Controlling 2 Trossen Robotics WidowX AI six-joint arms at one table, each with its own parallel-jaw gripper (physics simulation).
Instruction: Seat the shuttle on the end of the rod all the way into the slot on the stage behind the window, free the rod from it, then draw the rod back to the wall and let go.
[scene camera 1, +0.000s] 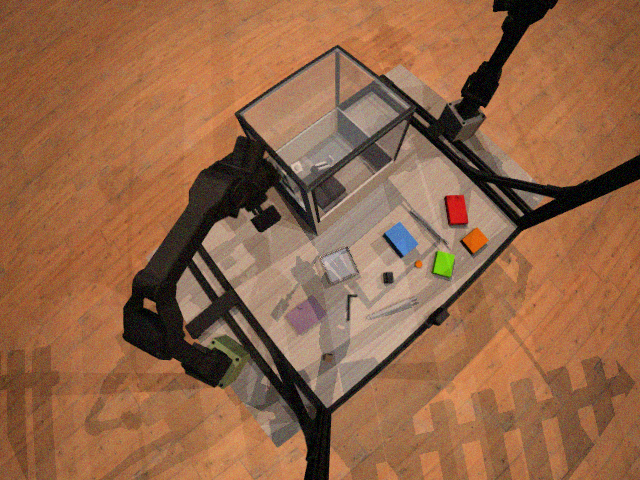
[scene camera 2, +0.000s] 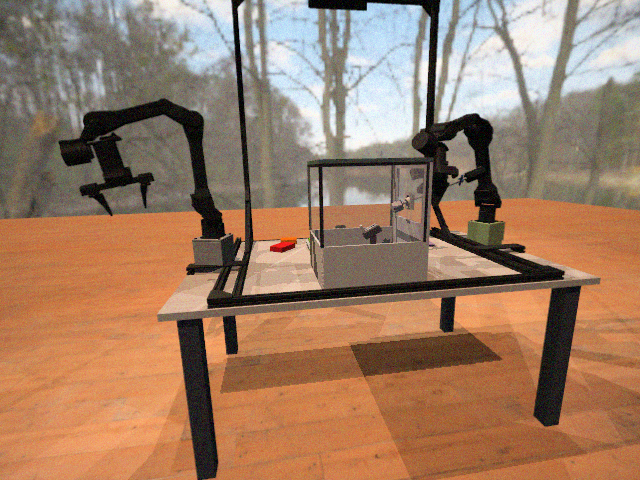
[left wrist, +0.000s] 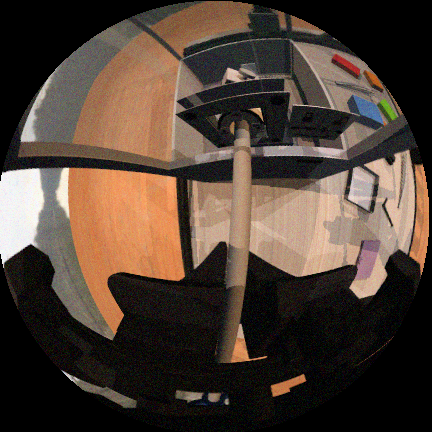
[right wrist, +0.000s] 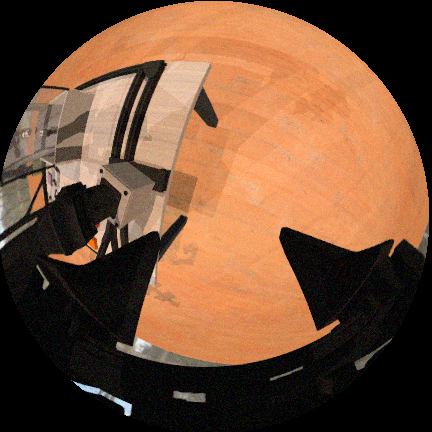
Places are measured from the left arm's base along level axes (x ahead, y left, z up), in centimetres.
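Pixels of known places: left gripper, between the fingertips: (scene camera 2: 435, 206) (left wrist: 226, 246); right gripper, between the fingertips: (scene camera 2: 129, 212) (right wrist: 221, 235); left arm's base, origin of its link: (scene camera 1: 217, 363) (scene camera 2: 486, 221); right arm's base, origin of its link: (scene camera 1: 466, 110) (scene camera 2: 213, 236) (right wrist: 107, 197).
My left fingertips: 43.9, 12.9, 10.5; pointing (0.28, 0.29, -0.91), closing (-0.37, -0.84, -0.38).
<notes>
For each thing: its top centre in the pictures, then the offset to it from my left fingertips, as dx, dy, dz. "*": a spot on its surface instead.
- pale rod, a spot on its surface: (left wrist: 241, 190) * +2.9, -3.0, +3.9
- shuttle, centre of its top: (left wrist: 230, 70) (scene camera 1: 293, 164) (scene camera 2: 396, 199) +10.8, -5.6, +2.5
- symbol plate, a spot on its surface: (left wrist: 320, 122) * +5.0, -8.3, +2.4
- blue block, centre of its top: (scene camera 1: 401, 238) (left wrist: 368, 108) +13.5, -39.4, -16.2
- red block, centre of its top: (scene camera 1: 457, 208) (scene camera 2: 282, 244) +32.3, -51.0, -18.2
- orange block, centre of its top: (scene camera 1: 475, 240) +25.7, -60.5, -18.2
- green block, centre of its top: (scene camera 1: 444, 263) +13.8, -54.7, -18.2
- purple block, centre of its top: (scene camera 1: 305, 314) (left wrist: 367, 260) -20.4, -25.9, -18.8
- clear tray, centre of its top: (left wrist: 365, 186) (scene camera 1: 339, 264) (right wrist: 53, 176) -2.6, -27.0, -18.2
A pale rod (left wrist: 241, 190) runs through the round port in the dark end wall (left wrist: 280, 112) of the glass case (scene camera 1: 286, 80) (scene camera 2: 374, 266). My left gripper (left wrist: 226, 246) is shut on the rod, outside that wall. A small grey piece, seemingly the shuttle (scene camera 2: 399, 205), is inside by the port, raised above the case floor. A tilted grey block, perhaps the stage (scene camera 2: 371, 230), shows lower inside. Pale parts show beyond the wall in the left wrist view; the slot is too small to make out. My right gripper (scene camera 2: 127, 210) (right wrist: 221, 235) is open and empty, out beyond the table.
A symbol plate (left wrist: 320, 122) is beside the port. A blue block (scene camera 1: 401, 239), red block (scene camera 1: 456, 209), orange block (scene camera 1: 474, 240), green block (scene camera 1: 444, 264), purple block (scene camera 1: 306, 314) and clear tray (scene camera 1: 339, 276) lie on the table. Dark rails edge the table.
</notes>
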